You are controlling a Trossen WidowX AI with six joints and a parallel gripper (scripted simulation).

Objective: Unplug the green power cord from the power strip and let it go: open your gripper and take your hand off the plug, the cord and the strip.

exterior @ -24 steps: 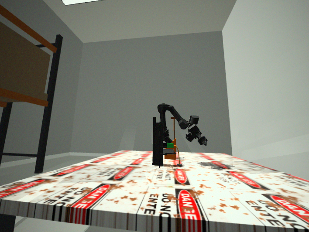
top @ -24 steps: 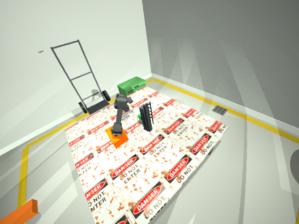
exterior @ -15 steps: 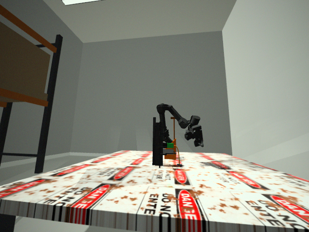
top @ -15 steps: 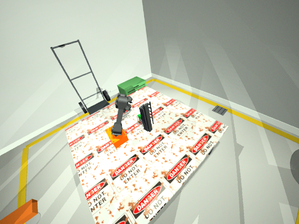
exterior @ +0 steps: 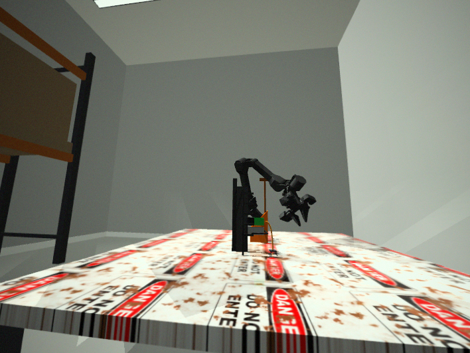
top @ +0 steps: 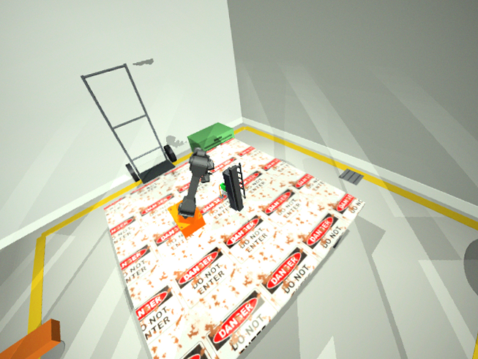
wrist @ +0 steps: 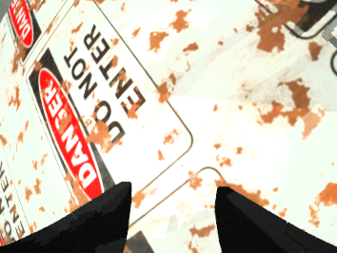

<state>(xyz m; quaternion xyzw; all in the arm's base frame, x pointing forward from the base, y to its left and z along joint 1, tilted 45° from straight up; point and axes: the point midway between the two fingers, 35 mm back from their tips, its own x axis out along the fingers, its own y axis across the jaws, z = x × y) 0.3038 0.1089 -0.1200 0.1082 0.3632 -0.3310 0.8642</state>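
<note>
Right now my gripper tip is 210 mm to the left of the green plug, 50 mm past it and 10 mm below it.
</note>
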